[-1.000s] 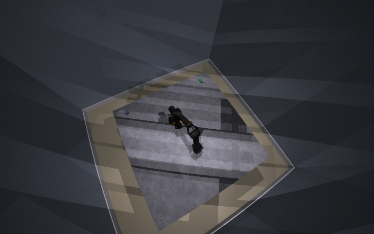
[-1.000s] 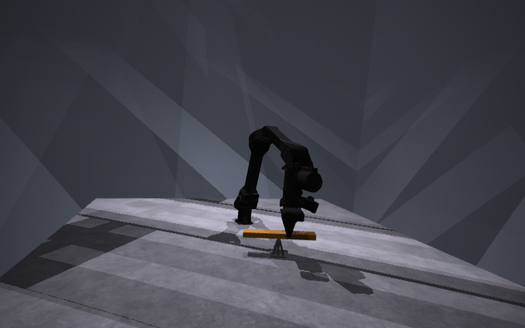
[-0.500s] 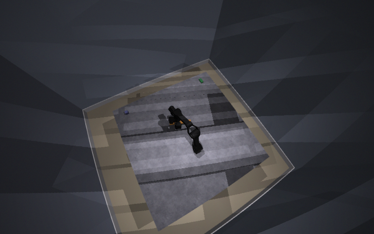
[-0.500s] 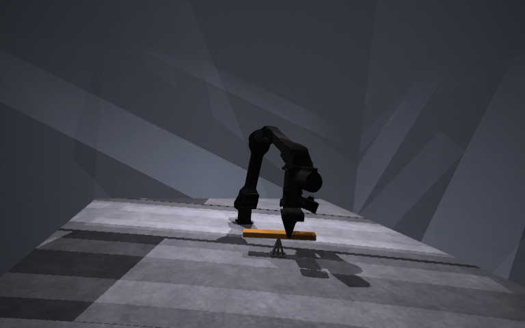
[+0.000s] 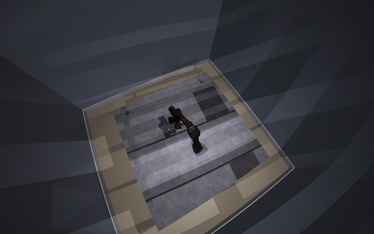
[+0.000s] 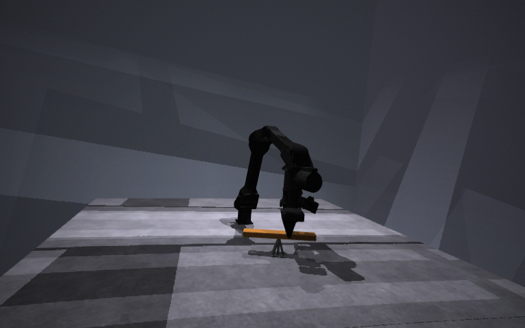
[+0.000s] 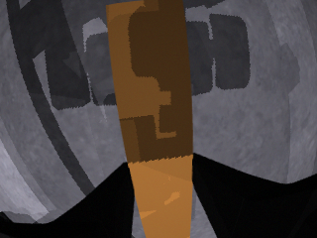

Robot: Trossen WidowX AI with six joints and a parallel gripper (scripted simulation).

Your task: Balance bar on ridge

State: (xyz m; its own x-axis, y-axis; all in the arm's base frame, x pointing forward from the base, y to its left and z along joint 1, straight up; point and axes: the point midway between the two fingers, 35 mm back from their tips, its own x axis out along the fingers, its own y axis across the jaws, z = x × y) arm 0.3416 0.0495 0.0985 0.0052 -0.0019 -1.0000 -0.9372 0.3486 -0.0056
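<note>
The orange bar is 3 cm to the right of my gripper tip and 1 cm behind it. From my gripper tip the other things lie so: small green block: 55 cm to the right, 40 cm ahead, 6 cm below; small blue block: 45 cm to the left, 40 cm ahead, 5 cm below.
</note>
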